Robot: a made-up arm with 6 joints. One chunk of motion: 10 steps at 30 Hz.
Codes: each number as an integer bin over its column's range. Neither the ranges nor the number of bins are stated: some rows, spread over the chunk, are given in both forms.
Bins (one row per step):
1: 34 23 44 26 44 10
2: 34 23 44 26 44 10
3: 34 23 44 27 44 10
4: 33 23 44 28 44 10
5: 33 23 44 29 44 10
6: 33 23 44 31 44 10
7: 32 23 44 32 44 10
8: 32 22 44 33 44 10
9: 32 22 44 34 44 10
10: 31 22 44 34 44 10
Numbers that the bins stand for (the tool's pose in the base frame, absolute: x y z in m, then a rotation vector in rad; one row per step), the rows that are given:
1: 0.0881 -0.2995 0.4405 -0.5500 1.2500 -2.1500
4: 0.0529 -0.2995 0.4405 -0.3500 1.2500 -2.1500
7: 0.0176 -0.2995 0.4405 0.0500 1.2500 -2.1500
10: -0.0176 -0.3348 0.4405 0.2500 1.2500 -2.1500
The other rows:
2: 0.0881 -0.2995 0.4405 -0.5500 1.2500 -2.1500
3: 0.0881 -0.2995 0.4405 -0.4500 1.2500 -2.1500
5: 0.0529 -0.2995 0.4405 -0.2500 1.2500 -2.1500
6: 0.0529 -0.2995 0.4405 -0.0500 1.2500 -2.1500
8: 0.0176 -0.3348 0.4405 0.1500 1.2500 -2.1500
9: 0.0176 -0.3348 0.4405 0.2500 1.2500 -2.1500

